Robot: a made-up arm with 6 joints.
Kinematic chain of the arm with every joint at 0, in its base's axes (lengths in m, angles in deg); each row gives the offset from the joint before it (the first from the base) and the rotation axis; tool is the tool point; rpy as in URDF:
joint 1: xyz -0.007 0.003 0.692 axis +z
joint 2: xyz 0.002 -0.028 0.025 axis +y
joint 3: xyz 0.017 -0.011 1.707 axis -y
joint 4: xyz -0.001 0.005 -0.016 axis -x
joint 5: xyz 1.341 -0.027 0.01 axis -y
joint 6: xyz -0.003 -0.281 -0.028 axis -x
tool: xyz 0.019 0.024 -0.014 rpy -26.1 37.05 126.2
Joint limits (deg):
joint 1: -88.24..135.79
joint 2: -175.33..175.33
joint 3: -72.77..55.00
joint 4: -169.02..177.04
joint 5: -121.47..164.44
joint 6: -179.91..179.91
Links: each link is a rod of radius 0.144 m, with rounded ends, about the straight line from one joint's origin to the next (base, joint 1, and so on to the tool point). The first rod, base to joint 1, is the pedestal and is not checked.
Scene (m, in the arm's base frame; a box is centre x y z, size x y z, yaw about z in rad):
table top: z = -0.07
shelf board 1: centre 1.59 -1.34 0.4 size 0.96 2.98 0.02 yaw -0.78
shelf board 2: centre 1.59 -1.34 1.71 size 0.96 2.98 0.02 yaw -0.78
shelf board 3: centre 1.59 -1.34 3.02 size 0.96 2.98 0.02 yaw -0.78
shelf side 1: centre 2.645 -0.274 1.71 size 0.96 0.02 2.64 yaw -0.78
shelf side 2: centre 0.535 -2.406 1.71 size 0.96 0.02 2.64 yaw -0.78
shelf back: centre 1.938 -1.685 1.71 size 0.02 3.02 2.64 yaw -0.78
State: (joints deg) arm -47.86 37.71 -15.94 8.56 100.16 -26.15
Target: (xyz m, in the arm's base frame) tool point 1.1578 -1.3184 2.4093
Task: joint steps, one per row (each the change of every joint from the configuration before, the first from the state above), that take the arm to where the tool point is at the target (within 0.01 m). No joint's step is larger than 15 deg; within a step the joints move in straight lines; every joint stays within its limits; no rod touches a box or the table.
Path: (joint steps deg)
1: -8.08 -9.51 -1.96 -0.79 2.05 12.22
2: -8.07 -9.52 -1.95 -0.78 2.06 12.23
3: -8.08 -9.51 -1.96 -0.79 2.05 12.22
4: -8.07 -9.52 -1.96 -0.78 2.06 12.23
5: -8.08 -9.51 -1.95 -0.79 2.05 12.22
6: 9.88 4.33 7.02 1.87 -1.96 -12.19
7: 9.88 4.33 7.02 1.86 -1.97 -12.18
8: 9.87 4.32 7.02 1.87 -1.96 -12.19
9: 9.88 4.33 7.02 1.86 -1.97 -12.19
10: 9.88 4.33 7.03 1.86 -1.96 -12.19

